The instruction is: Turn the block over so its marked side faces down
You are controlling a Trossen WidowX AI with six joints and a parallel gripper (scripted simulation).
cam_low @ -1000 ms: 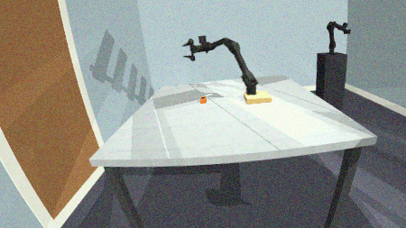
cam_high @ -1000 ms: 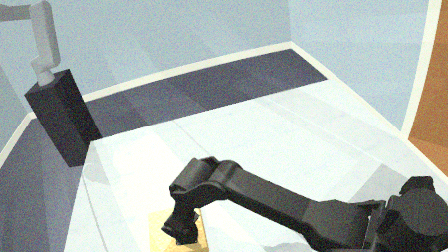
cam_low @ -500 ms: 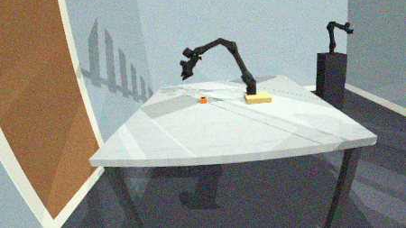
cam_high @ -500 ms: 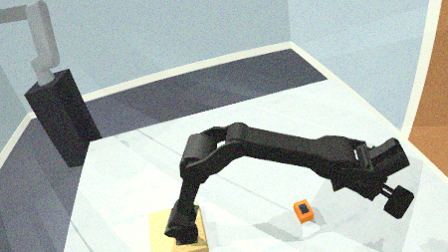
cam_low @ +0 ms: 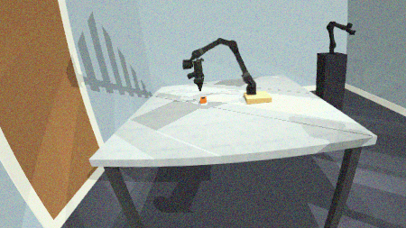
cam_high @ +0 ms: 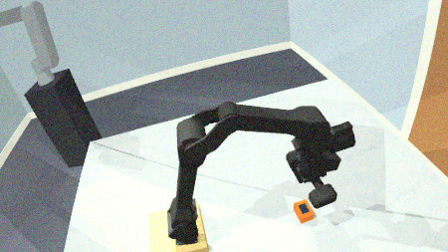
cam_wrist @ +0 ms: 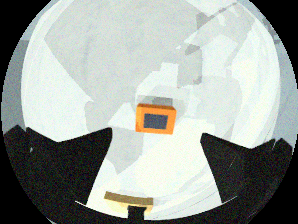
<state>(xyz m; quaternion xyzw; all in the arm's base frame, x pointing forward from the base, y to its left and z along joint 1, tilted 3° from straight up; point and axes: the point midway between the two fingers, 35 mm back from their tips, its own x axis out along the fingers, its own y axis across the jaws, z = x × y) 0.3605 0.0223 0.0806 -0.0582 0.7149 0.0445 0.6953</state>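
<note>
My gripper tip is now 7 cm above the orange block and 1 cm past it.
</note>
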